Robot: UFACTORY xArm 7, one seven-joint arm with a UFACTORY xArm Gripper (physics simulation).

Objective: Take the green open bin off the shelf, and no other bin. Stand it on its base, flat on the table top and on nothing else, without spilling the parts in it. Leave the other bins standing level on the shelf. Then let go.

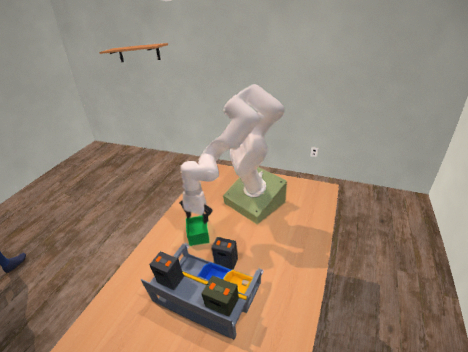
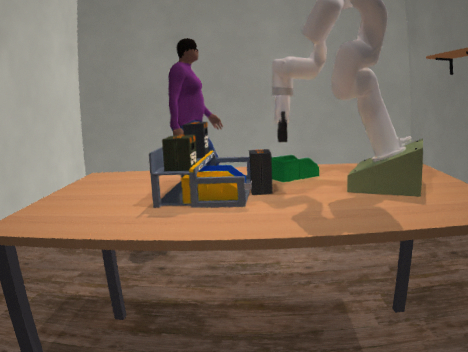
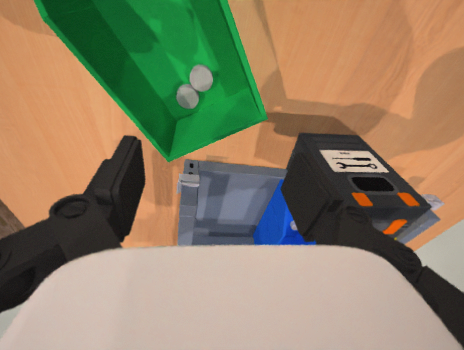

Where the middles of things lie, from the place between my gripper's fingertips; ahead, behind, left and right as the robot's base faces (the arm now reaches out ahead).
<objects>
Right now my hand is 11 cm above the green open bin (image 2: 284,168), 5 cm to the left of it and 4 cm past it. The rest, counted from my hand: yellow bin (image 2: 223,191): 29 cm to the left, 20 cm ahead, 10 cm below; blue bin (image 3: 274,228): 20 cm ahead, 18 cm to the left, 10 cm below.
</objects>
